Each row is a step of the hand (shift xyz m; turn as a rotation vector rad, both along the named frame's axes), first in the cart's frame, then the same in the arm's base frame.
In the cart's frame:
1: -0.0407 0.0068 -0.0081 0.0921 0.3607 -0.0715
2: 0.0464 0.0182 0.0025 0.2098 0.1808 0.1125
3: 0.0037 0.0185 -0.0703 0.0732 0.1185 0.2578
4: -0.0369 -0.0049 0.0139 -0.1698 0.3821 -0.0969
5: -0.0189 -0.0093 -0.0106 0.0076 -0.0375 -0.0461
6: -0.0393 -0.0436 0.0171 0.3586 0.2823 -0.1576
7: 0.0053 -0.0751 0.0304 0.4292 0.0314 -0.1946
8: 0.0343 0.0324 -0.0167 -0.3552 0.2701 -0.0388
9: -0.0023 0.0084 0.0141 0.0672 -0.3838 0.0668
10: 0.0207 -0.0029 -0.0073 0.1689 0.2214 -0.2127
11: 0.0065 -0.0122 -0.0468 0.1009 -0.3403 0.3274
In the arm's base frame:
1: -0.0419 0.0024 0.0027 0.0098 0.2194 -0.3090
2: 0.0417 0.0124 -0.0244 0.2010 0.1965 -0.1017
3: -0.0189 -0.0322 -0.0624 0.1219 0.2532 0.0831
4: -0.0303 0.0078 0.0245 -0.2488 0.2356 -0.2584
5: -0.0194 -0.0127 0.0044 0.0004 -0.0589 -0.0110
6: -0.0255 -0.0192 0.0521 0.2509 0.0869 -0.4033
7: 0.0255 -0.0371 0.0676 0.3477 -0.1310 -0.2916
8: 0.0227 0.0113 -0.0432 -0.3905 0.2010 -0.0880
9: 0.0004 0.0157 0.0053 0.1436 -0.2500 0.2705
10: 0.0181 -0.0083 -0.0098 0.0657 0.0171 -0.3438
11: -0.0049 -0.0402 -0.0272 0.2408 -0.0490 0.4157

